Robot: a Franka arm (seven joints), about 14 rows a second.
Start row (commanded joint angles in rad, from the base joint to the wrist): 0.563 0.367 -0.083 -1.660 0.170 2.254 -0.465
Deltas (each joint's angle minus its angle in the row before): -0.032 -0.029 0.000 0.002 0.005 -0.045 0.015; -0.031 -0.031 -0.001 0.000 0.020 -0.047 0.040; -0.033 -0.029 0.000 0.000 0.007 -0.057 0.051; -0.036 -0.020 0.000 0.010 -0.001 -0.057 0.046; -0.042 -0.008 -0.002 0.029 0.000 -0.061 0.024; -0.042 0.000 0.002 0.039 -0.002 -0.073 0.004; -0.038 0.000 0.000 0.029 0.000 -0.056 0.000; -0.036 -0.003 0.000 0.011 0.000 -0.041 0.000; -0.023 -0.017 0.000 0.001 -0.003 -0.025 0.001
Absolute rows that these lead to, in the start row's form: 0.531 0.338 -0.083 -1.658 0.175 2.209 -0.450; 0.500 0.307 -0.084 -1.658 0.195 2.162 -0.410; 0.467 0.278 -0.084 -1.658 0.202 2.105 -0.359; 0.431 0.258 -0.084 -1.648 0.201 2.048 -0.313; 0.389 0.250 -0.086 -1.619 0.201 1.987 -0.289; 0.347 0.250 -0.084 -1.580 0.199 1.914 -0.285; 0.309 0.250 -0.084 -1.551 0.199 1.858 -0.285; 0.273 0.247 -0.084 -1.540 0.199 1.817 -0.285; 0.250 0.230 -0.084 -1.539 0.196 1.792 -0.284
